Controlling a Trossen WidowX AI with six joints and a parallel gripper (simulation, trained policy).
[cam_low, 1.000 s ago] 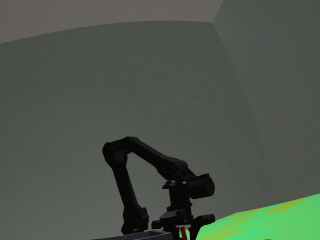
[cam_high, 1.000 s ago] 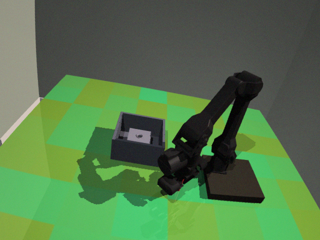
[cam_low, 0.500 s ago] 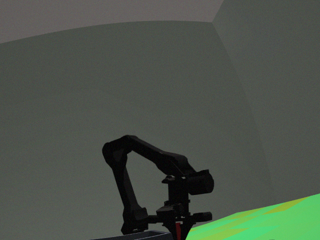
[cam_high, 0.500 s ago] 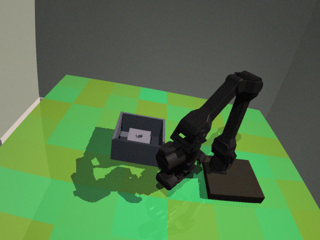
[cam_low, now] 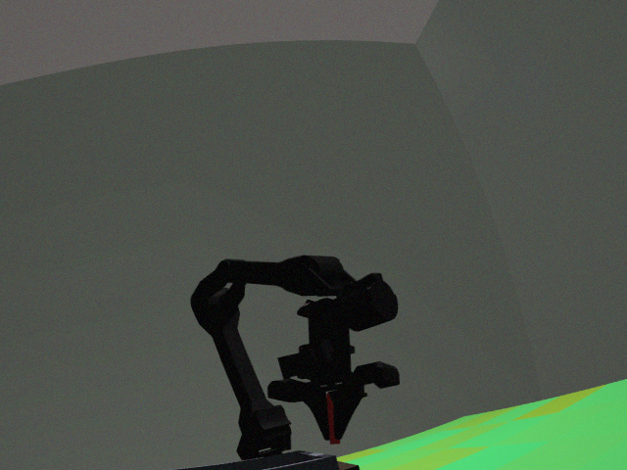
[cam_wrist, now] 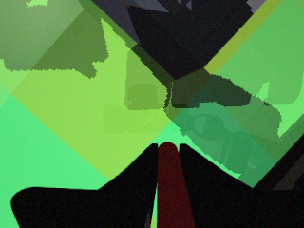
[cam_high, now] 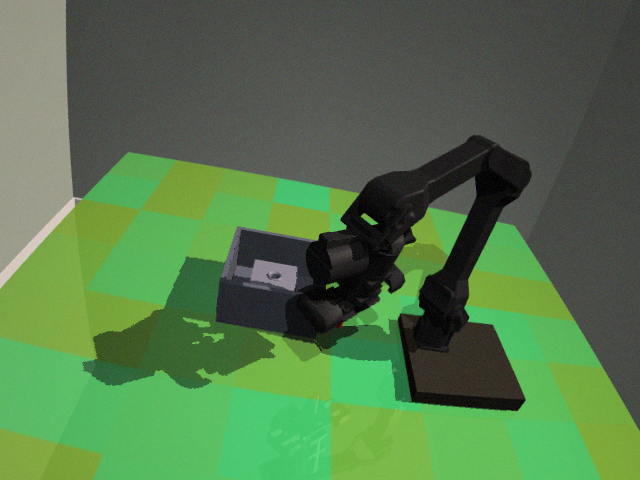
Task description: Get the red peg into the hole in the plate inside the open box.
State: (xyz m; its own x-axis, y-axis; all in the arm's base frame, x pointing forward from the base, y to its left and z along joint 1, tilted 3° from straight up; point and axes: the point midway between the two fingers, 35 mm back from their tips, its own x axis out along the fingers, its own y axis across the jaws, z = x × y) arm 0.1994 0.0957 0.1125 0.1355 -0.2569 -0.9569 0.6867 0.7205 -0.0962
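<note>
My gripper tip is 120 mm short of the grey plate, 140 mm to the left of it and 60 mm above it. Also, from my gripper tip: red peg 10 mm behind, 10 mm to the left, 30 mm above; dark box 120 mm ahead, 140 mm to the right, 80 mm below.
</note>
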